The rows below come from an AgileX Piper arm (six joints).
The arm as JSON. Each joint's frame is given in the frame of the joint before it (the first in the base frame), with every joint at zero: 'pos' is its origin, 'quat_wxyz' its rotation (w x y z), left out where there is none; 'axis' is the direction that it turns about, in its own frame. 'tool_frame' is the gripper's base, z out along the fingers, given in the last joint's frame.
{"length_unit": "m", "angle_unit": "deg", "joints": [
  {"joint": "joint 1", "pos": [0.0, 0.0, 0.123], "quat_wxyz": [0.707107, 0.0, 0.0, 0.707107], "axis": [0.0, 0.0, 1.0]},
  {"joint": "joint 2", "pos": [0.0, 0.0, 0.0], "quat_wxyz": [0.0, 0.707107, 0.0, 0.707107], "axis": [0.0, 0.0, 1.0]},
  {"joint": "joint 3", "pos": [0.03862, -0.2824, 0.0], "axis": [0.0, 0.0, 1.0]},
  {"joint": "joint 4", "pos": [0.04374, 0.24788, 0.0], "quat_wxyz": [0.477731, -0.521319, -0.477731, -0.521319], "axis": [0.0, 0.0, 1.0]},
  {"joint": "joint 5", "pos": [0.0, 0.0, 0.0], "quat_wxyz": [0.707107, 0.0, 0.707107, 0.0], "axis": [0.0, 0.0, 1.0]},
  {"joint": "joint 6", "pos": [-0.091, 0.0, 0.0], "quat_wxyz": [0.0, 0.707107, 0.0, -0.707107], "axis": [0.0, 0.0, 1.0]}
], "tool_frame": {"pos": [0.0, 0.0, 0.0], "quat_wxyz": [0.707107, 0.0, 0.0, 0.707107]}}
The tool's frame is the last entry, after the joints.
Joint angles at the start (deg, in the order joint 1, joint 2, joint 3, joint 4, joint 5, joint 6):
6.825 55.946 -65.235 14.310 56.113 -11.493
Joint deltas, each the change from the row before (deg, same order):
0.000 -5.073 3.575 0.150 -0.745 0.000
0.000 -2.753 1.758 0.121 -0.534 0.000
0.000 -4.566 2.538 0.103 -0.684 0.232
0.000 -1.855 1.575 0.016 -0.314 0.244
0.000 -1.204 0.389 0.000 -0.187 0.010
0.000 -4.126 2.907 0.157 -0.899 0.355
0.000 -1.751 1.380 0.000 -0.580 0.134
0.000 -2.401 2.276 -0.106 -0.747 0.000
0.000 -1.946 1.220 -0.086 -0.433 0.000
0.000 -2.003 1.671 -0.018 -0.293 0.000
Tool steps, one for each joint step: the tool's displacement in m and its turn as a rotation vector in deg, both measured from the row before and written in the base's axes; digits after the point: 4 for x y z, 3 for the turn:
-0.0220 -0.0026 -0.0033 0.455 -2.181 -0.140
-0.0116 -0.0014 -0.0014 0.332 -1.483 -0.095
-0.0191 -0.0023 -0.0018 0.647 -2.584 -0.266
-0.0070 -0.0009 -0.0040 0.300 -0.502 -0.204
-0.0051 -0.0007 0.0006 0.142 -0.984 -0.050
-0.0153 -0.0019 -0.0065 0.759 -1.939 -0.343
-0.0059 -0.0008 -0.0036 0.274 -0.878 -0.205
-0.0073 -0.0012 -0.0074 0.072 -0.845 -0.216
-0.0066 -0.0010 -0.0031 0.098 -1.141 -0.134
-0.0062 -0.0008 -0.0058 0.085 -0.610 -0.075

